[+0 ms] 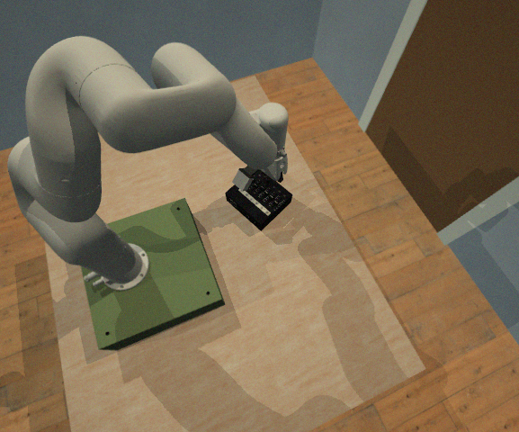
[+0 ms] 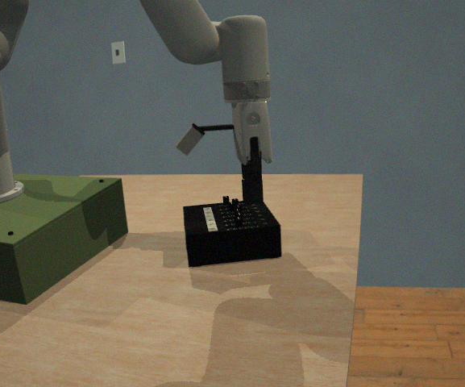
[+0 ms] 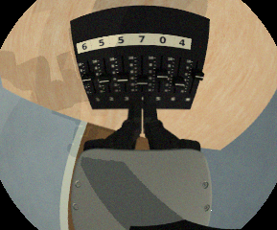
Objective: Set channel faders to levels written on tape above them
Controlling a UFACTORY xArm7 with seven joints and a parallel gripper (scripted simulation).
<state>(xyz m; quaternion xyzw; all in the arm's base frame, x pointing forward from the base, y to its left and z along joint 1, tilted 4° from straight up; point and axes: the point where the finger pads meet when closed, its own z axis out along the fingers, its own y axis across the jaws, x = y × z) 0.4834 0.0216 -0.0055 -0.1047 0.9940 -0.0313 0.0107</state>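
Now: the fader cap 30 mm below my hand, 20 mm behind it and 10 mm to the right of it. Round my hand: master fader (60 mm to the left, 50 mm behind, 30 mm below).
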